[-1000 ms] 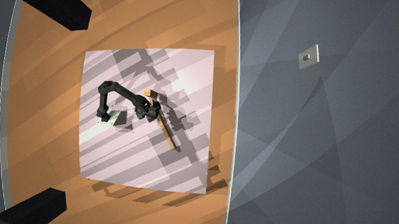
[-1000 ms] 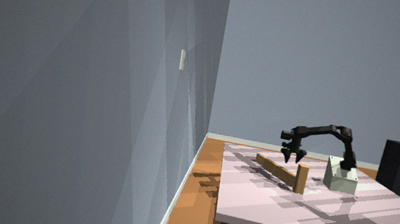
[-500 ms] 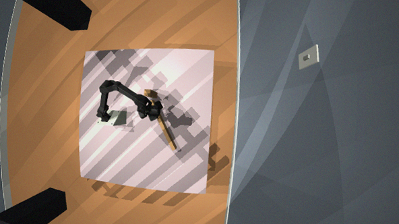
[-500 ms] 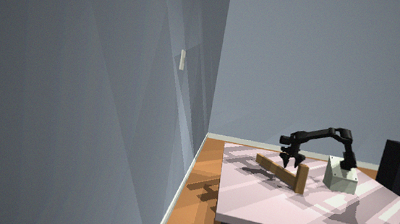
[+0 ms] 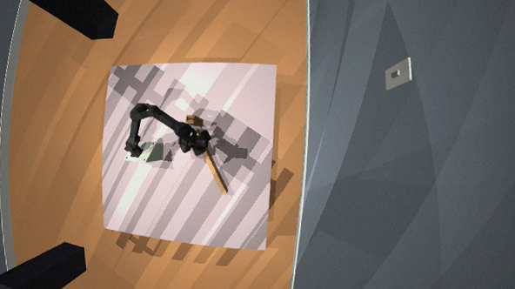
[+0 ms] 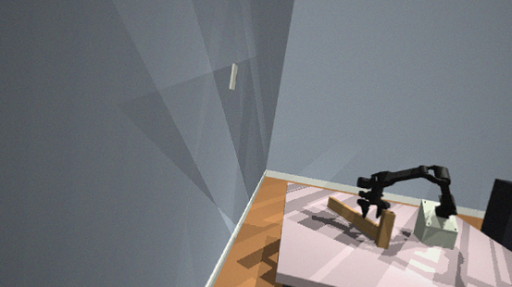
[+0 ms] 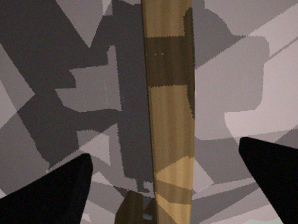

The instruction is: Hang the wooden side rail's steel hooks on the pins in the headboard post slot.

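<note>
My gripper tip is now 4 cm past the headboard post and 12 cm to the right of it.
</note>
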